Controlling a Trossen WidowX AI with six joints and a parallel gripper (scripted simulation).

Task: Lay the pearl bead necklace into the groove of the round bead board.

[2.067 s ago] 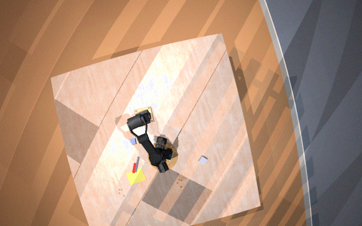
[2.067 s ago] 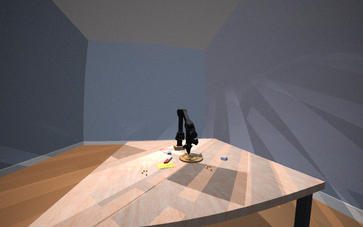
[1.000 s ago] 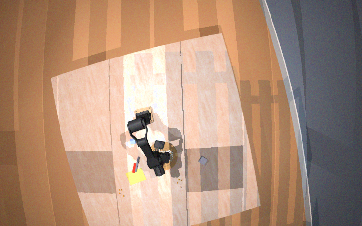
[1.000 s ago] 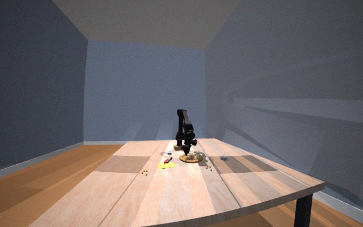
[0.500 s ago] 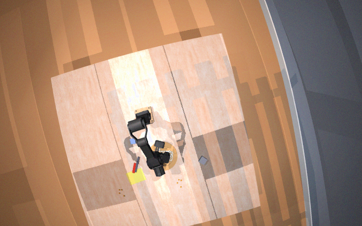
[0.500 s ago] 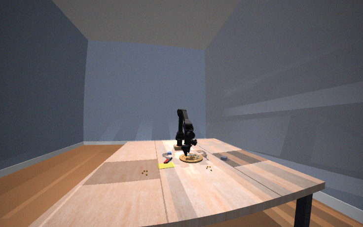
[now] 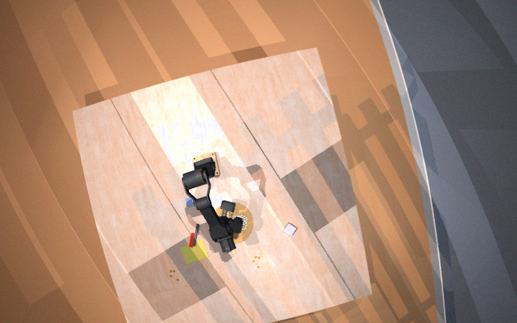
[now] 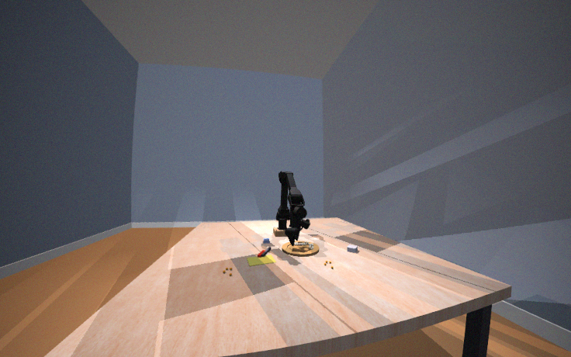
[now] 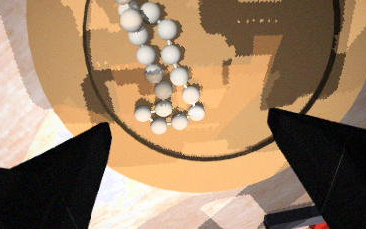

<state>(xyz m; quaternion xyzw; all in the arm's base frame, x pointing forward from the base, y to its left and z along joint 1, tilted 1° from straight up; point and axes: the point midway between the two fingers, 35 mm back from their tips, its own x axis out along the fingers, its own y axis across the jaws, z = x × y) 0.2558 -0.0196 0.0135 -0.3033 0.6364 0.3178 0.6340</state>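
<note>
My gripper tip is now 4 cm short of the round bead board, 2 cm to the right of it and 1 cm above it. Also, from my gripper tip: blue block (14 cm behind, 13 cm to the right, 1 cm below); then yellow note (10 cm ahead, 22 cm to the right, 2 cm below); then red marker (3 cm ahead, 18 cm to the right, 2 cm below).
</note>
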